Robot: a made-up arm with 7 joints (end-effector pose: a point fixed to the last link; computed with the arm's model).
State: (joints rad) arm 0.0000 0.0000 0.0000 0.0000 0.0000 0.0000 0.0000
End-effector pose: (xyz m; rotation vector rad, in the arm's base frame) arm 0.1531 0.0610 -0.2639 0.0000 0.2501 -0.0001
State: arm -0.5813 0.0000 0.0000 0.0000 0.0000 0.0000 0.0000
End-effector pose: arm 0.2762 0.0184 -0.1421 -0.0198 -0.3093 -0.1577
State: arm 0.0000 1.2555 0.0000 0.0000 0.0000 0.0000 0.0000
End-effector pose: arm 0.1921 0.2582 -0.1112 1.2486 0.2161 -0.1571
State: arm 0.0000 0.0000 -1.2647 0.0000 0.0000 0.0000 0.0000
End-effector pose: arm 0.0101 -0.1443 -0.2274 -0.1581 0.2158 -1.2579
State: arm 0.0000 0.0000 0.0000 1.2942 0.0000 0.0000 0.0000
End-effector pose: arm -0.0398 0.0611 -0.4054 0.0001 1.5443 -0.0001
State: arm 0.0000 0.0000 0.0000 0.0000 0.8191 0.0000 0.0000
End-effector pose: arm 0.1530 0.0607 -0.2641 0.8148 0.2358 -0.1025
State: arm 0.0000 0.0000 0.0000 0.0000 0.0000 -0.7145 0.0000
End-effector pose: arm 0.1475 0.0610 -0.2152 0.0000 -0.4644 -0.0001
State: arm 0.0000 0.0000 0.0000 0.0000 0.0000 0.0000 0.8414
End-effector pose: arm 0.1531 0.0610 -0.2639 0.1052 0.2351 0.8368
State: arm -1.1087 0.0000 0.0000 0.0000 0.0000 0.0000 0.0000
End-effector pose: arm 0.3099 -0.0263 0.0101 -0.0374 -0.8176 -0.2974
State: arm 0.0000 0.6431 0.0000 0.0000 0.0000 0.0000 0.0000
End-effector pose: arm 0.1652 0.1878 -0.2166 0.6397 0.2413 -0.0805
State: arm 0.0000 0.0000 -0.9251 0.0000 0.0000 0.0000 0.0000
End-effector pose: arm 0.0720 -0.1106 -0.2432 -0.1156 0.2319 -0.9203
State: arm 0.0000 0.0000 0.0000 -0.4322 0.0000 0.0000 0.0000
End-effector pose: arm 0.1594 0.0610 -0.1791 0.0000 -0.1821 -0.0001
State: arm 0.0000 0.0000 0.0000 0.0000 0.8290 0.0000 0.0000
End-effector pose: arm 0.1530 0.0607 -0.2641 0.8246 0.2355 -0.1038
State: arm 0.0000 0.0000 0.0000 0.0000 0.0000 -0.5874 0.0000
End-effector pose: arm 0.1511 0.0610 -0.2234 0.0000 -0.3373 -0.0001
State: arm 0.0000 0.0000 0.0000 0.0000 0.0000 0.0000 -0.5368
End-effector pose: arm 0.1531 0.0610 -0.2639 -0.0671 0.2440 -0.5341
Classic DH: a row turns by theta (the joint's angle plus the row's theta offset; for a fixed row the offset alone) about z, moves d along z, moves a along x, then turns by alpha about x. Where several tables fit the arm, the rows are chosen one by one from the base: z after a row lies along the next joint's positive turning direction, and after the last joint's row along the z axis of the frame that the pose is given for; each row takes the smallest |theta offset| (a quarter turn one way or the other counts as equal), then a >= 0, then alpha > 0; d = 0 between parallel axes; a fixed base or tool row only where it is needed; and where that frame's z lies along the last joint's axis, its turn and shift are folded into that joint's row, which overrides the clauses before.
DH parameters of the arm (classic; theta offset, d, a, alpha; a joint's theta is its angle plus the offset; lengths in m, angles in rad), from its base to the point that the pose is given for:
base (fixed): -0.071 0 0 -1.3004
joint 1: -1.3111 0.0482 -0.0171 -1.5708
joint 2: 1.2915 -0.0003 -0.008 1.5708
joint 3: 1.5708 -0.2066 0.0157 -1.5708
joint 4: 1.5708 0.002 0.0085 1.5708
joint 5: 0 0.1281 0 -1.5708
joint 6: -1.5708 0 0.0701 1.5708
joint 7: 0 0.0004 0 0

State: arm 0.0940 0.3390 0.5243 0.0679 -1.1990 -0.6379 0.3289
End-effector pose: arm 0.0851 0.2609 -0.1955 -0.6552 -0.5284 1.1274
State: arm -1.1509 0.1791 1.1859 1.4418 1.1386 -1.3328 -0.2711
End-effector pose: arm 0.3379 0.0691 -0.1519 0.3187 -0.6802 -0.3683
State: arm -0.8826 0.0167 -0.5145 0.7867 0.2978 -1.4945 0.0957
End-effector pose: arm 0.2379 -0.0778 -0.1506 0.0197 -1.3054 -0.9359
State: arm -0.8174 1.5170 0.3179 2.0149 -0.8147 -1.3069 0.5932
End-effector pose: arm 0.0489 0.4066 0.0245 0.5553 -1.0453 2.0470
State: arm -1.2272 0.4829 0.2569 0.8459 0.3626 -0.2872 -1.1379
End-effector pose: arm 0.3819 0.1465 -0.0292 0.7458 -0.0530 -0.9072
